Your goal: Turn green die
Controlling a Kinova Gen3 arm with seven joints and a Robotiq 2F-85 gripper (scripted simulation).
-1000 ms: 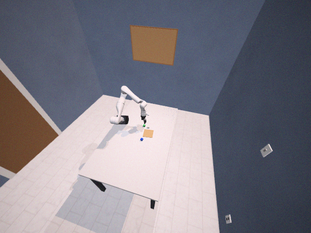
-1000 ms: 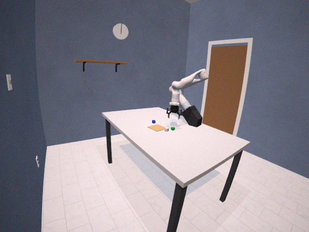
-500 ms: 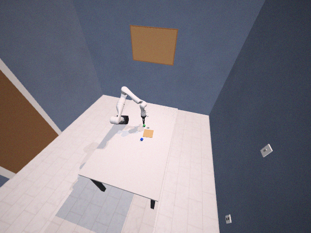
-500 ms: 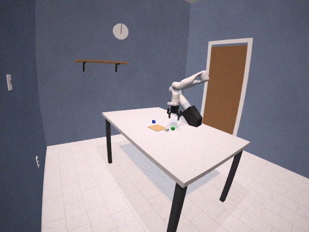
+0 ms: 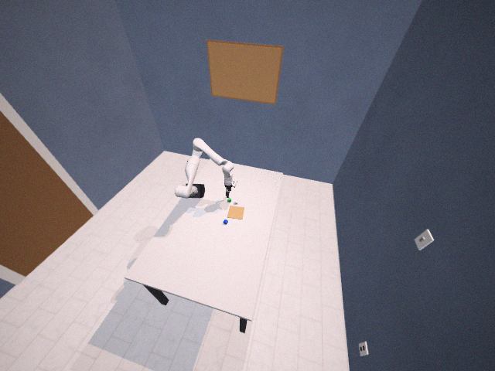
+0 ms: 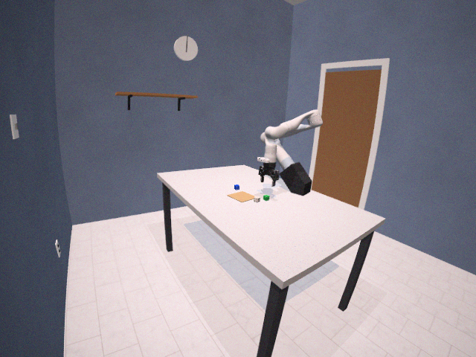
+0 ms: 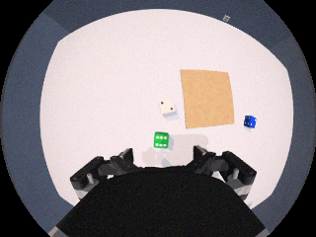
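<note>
Now: the green die 9 cm below my hand. Also, from my hand: white die 7 cm ahead, 1 cm to the right, 9 cm below; blue die 2 cm ahead, 25 cm to the right, 9 cm below; tan mat 9 cm ahead, 12 cm to the right, 11 cm below.
</note>
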